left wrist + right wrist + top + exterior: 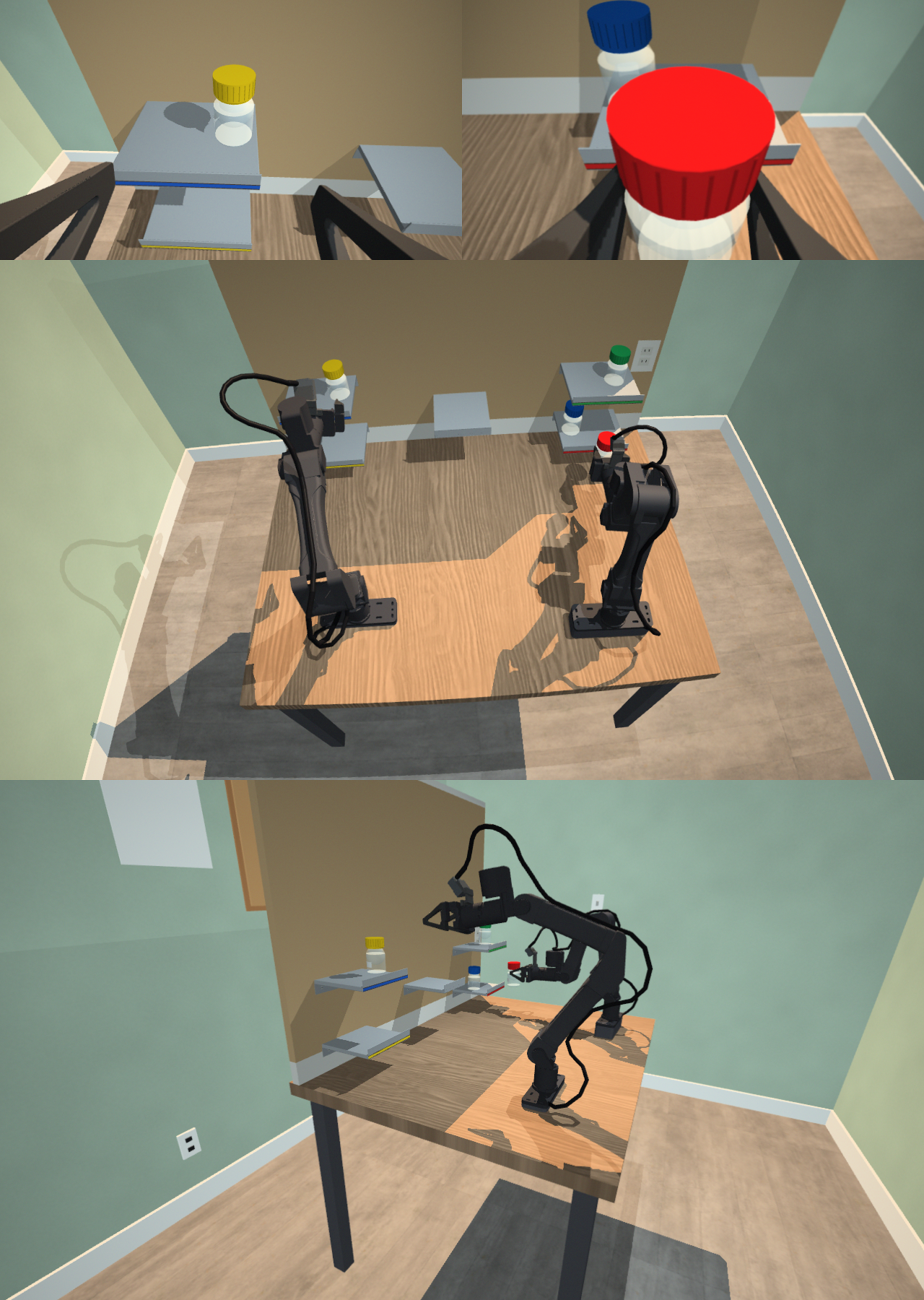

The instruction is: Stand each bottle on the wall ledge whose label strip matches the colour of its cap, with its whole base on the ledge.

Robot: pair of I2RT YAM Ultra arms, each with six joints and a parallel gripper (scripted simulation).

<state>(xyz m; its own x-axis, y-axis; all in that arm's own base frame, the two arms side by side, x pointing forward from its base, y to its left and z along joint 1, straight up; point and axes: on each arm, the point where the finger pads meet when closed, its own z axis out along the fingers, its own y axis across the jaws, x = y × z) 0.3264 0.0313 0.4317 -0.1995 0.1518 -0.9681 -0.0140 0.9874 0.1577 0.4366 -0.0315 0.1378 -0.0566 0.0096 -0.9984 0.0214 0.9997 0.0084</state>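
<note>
Now: right hand 160 mm short of the blue-capped bottle, 70 mm to the right of it and 40 mm above it. From my right hand the other things lie so: wall socket (280 mm ahead, 140 mm to the right, 120 mm above); then red-capped bottle (10 mm below); then green-capped bottle (170 mm ahead, 30 mm to the right, 150 mm above).
Right now the yellow-capped bottle is 21 cm ahead of my left hand, 2 cm to the left of it and 11 cm below it. From my left hand the other things lie so: brown wall panel (35 cm ahead, 30 cm to the right, 1 cm above); red-capped bottle (12 cm ahead, 72 cm to the right, 27 cm below); blue-capped bottle (28 cm ahead, 65 cm to the right, 30 cm below).
</note>
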